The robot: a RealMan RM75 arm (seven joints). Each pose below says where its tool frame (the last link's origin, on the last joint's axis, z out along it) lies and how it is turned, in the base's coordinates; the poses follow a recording.
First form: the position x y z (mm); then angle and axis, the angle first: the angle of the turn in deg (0 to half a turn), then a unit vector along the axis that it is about.
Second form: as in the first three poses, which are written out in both.
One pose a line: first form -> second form
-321.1 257.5 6.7 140.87 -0.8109 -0.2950 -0.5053 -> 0.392 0.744 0.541 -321.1; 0.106 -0.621 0.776 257.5; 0.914 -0.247 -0.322 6.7; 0 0 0 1
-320.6 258.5 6.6 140.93 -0.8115 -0.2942 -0.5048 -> 0.394 0.742 0.542 -320.6; 0.106 -0.623 0.775 258.5; 0.913 -0.248 -0.324 6.6; 0 0 0 1
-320.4 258.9 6.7 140.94 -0.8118 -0.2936 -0.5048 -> 0.394 0.741 0.543 -320.4; 0.105 -0.623 0.775 258.9; 0.913 -0.248 -0.324 6.7; 0 0 0 1
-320.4 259.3 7.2 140.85 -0.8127 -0.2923 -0.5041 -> 0.397 0.740 0.543 -320.4; 0.103 -0.624 0.775 259.3; 0.912 -0.251 -0.324 7.2; 0 0 0 1
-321.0 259.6 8.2 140.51 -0.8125 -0.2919 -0.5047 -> 0.398 0.741 0.541 -321.0; 0.099 -0.621 0.778 259.6; 0.912 -0.256 -0.320 8.2; 0 0 0 1
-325.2 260.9 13.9 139.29 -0.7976 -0.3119 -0.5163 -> 0.360 0.774 0.521 -325.2; 0.101 -0.587 0.803 260.9; 0.927 -0.237 -0.289 13.9; 0 0 0 1
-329.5 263.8 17.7 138.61 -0.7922 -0.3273 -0.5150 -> 0.348 0.794 0.498 -329.5; 0.113 -0.563 0.819 263.8; 0.931 -0.229 -0.286 17.7; 0 0 0 1
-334.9 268.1 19.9 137.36 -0.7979 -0.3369 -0.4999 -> 0.369 0.805 0.464 -334.9; 0.128 -0.539 0.833 268.1; 0.920 -0.248 -0.302 19.9; 0 0 0 1
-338.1 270.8 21.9 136.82 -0.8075 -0.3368 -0.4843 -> 0.398 0.802 0.446 -338.1; 0.139 -0.533 0.835 270.8; 0.907 -0.271 -0.324 21.9; 0 0 0 1
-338.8 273.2 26.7 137.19 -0.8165 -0.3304 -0.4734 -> 0.422 0.789 0.446 -338.8; 0.146 -0.544 0.826 273.2; 0.895 -0.284 -0.345 26.7; 0 0 0 1
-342.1 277.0 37.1 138.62 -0.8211 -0.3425 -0.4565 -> 0.430 0.794 0.430 -342.1; 0.191 -0.545 0.817 277.0; 0.883 -0.269 -0.386 37.1; 0 0 0 1
